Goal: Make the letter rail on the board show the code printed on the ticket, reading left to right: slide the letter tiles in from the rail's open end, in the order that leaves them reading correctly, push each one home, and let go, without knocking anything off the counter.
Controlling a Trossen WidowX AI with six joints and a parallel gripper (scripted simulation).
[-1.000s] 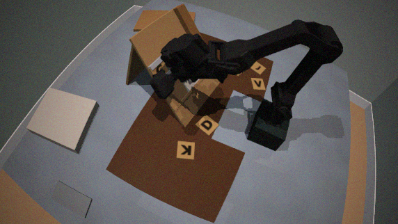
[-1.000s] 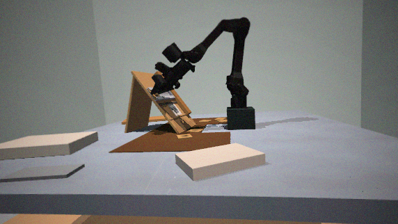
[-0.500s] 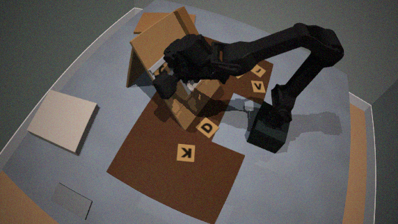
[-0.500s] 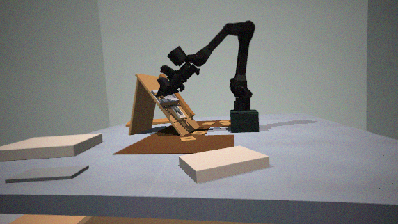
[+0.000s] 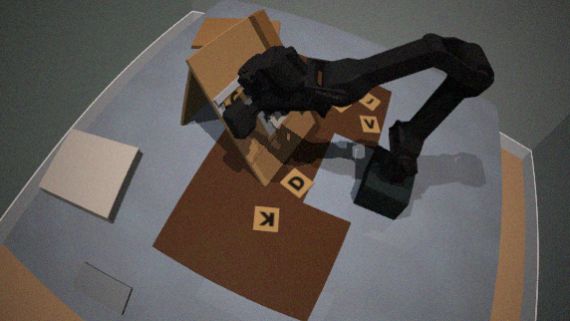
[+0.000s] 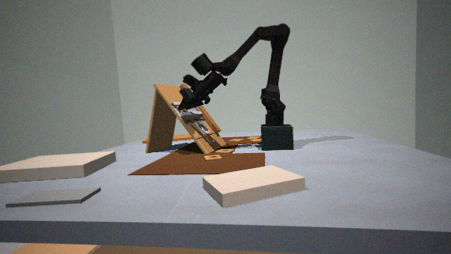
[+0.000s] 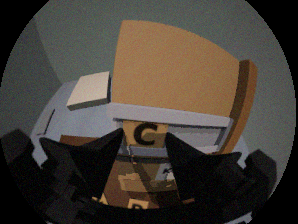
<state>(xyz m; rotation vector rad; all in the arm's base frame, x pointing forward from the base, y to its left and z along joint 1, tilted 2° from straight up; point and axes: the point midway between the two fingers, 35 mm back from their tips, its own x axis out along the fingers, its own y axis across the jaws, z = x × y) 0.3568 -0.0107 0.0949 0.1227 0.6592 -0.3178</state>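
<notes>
Right now my gripper tip is 7 cm past the white ticket, 6 cm to the left of it and 8 cm above it. The rest, counted from my gripper tip: thin grey plate (20 cm ahead, 47 cm to the left, 18 cm below); brown mat (18 cm behind, 2 cm to the right, 18 cm below); beige block (38 cm ahead, 20 cm to the left, 16 cm below).
</notes>
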